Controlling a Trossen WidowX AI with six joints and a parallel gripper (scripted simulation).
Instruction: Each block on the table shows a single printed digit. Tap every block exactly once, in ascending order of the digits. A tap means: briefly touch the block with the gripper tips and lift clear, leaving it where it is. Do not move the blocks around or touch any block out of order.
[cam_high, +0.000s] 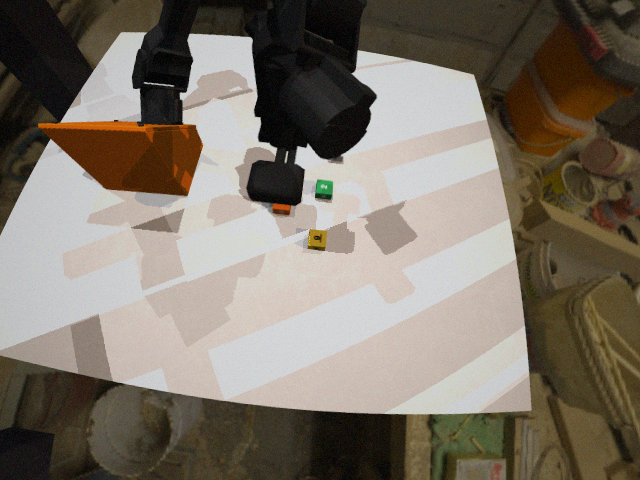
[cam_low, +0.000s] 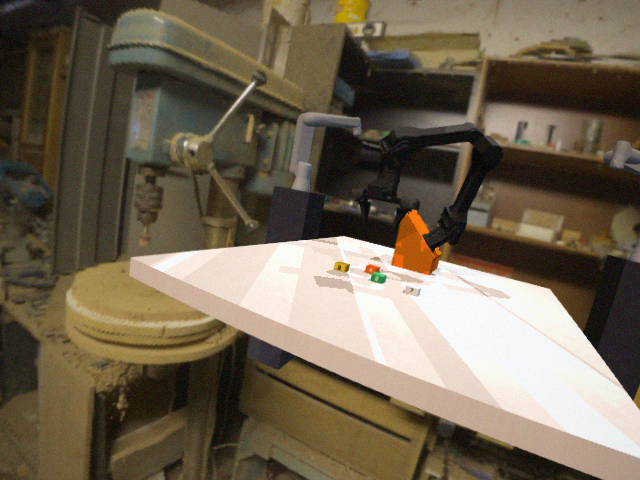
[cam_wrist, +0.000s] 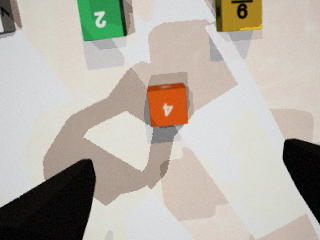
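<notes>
The green block is 12 cm below my gripper tip, 7 cm ahead of it and 4 cm to the left of it. The rest, counted from my gripper tip: yellow block: 12 cm below, 6 cm to the right, 6 cm ahead; orange block: 12 cm below, 1 cm to the left, 1 cm behind; grey-white block: 14 cm to the left, 12 cm below, 10 cm ahead.
</notes>
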